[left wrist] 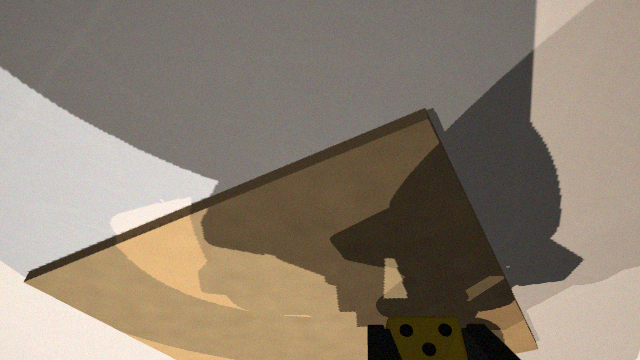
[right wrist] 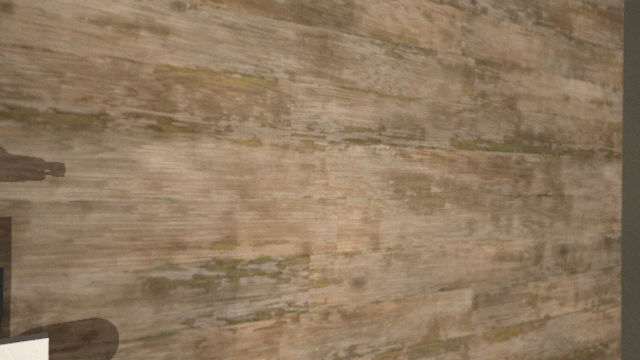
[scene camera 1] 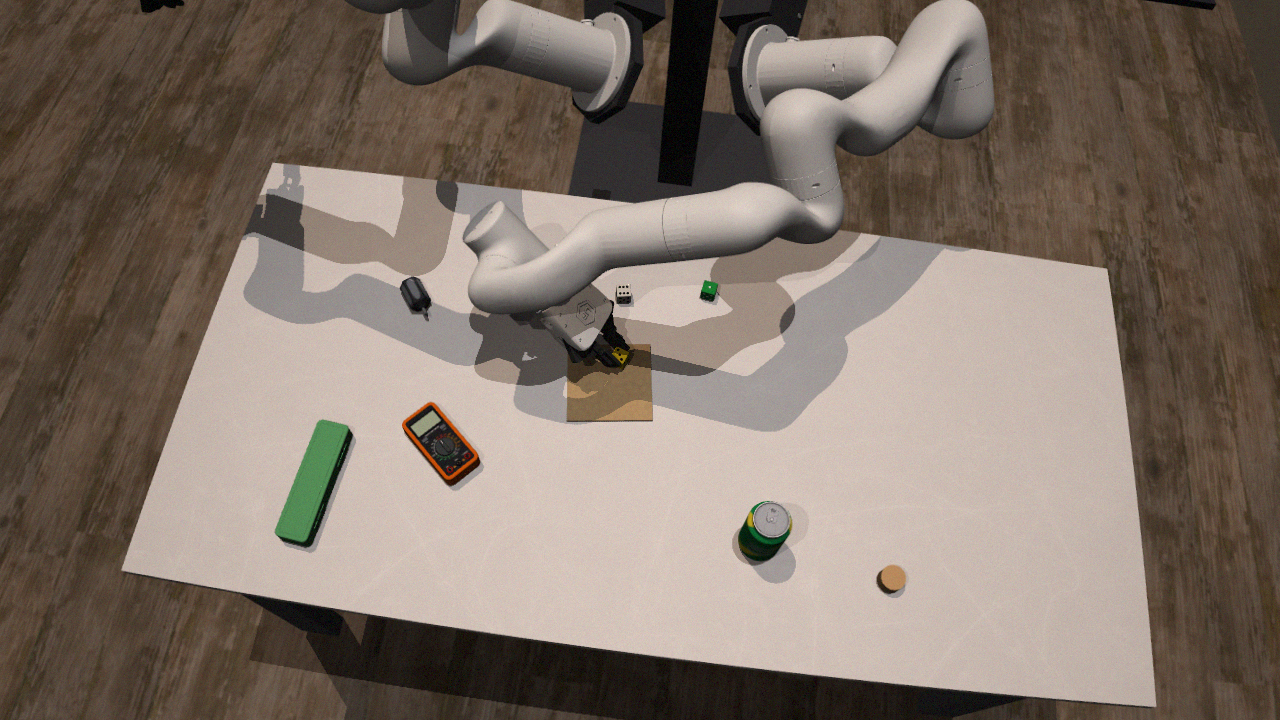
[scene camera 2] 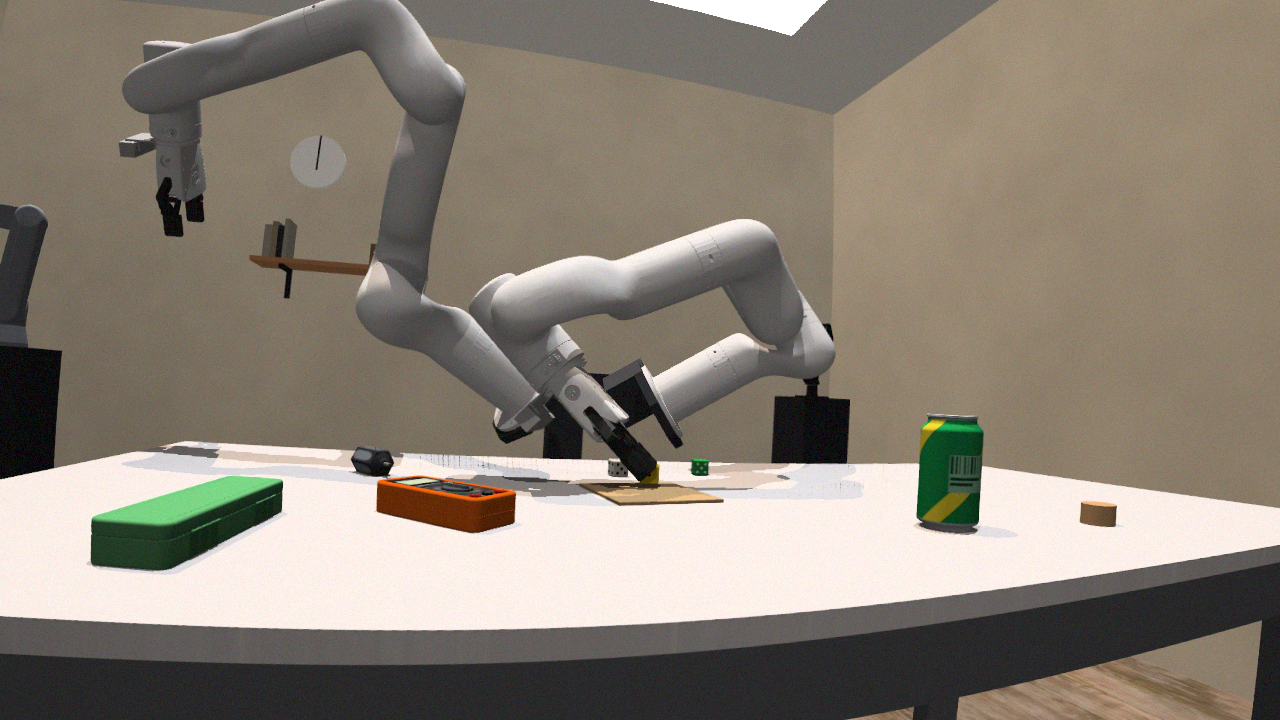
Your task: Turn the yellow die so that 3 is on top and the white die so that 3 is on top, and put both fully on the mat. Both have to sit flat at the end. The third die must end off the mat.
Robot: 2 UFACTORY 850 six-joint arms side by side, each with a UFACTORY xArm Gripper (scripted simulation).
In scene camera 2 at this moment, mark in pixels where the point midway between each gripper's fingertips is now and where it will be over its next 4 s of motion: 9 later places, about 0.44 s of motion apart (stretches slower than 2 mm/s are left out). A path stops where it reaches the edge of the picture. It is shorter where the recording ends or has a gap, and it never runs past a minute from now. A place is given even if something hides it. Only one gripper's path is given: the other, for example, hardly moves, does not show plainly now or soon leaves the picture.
The left gripper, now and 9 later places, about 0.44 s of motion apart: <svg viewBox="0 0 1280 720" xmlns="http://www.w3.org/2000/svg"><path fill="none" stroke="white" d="M649 472L649 474L648 475L647 470L649 446L650 426L650 425L650 424L650 423L651 421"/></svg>
